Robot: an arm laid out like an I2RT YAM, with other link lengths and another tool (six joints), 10 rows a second.
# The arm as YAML. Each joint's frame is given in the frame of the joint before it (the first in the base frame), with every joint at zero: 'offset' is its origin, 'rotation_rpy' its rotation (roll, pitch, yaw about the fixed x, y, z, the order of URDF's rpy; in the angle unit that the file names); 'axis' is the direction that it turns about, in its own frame. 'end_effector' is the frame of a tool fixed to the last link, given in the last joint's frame.
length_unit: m
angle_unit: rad
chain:
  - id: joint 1
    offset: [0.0, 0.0, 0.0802]
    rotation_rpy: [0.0, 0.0, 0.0]
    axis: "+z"
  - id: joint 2
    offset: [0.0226, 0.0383, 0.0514]
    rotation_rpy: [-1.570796, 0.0, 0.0]
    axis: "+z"
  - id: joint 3
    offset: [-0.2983, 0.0, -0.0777]
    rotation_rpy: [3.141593, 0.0, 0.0]
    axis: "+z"
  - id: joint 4
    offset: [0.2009, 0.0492, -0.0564]
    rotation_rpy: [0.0, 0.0, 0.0]
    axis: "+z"
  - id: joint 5
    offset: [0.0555, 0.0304, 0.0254]
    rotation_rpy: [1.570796, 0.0, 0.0]
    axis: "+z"
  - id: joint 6
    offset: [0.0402, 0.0, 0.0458]
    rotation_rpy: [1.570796, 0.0, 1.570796]
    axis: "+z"
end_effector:
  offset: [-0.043, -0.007, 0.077]
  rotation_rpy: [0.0, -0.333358, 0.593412]
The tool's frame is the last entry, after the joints.
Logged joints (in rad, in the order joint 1, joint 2, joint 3, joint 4, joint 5, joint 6), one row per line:
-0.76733, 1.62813, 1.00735, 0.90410, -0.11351, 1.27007
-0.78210, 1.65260, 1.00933, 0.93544, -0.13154, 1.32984
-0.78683, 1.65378, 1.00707, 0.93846, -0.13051, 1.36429
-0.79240, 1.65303, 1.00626, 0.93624, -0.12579, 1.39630
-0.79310, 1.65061, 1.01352, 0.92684, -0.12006, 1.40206
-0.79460, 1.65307, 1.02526, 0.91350, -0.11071, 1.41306
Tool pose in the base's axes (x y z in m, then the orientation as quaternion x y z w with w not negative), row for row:
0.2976, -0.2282, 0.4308, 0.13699, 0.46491, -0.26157, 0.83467
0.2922, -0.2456, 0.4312, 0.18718, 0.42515, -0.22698, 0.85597
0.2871, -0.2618, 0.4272, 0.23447, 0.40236, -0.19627, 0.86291
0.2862, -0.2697, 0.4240, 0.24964, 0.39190, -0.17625, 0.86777
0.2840, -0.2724, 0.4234, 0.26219, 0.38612, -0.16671, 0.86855
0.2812, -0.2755, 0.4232, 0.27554, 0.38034, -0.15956, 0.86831
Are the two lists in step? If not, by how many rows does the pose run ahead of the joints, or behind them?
The pose runs 2 rows behind the joints: the pose in row i belongs to the joints in row i - 2.
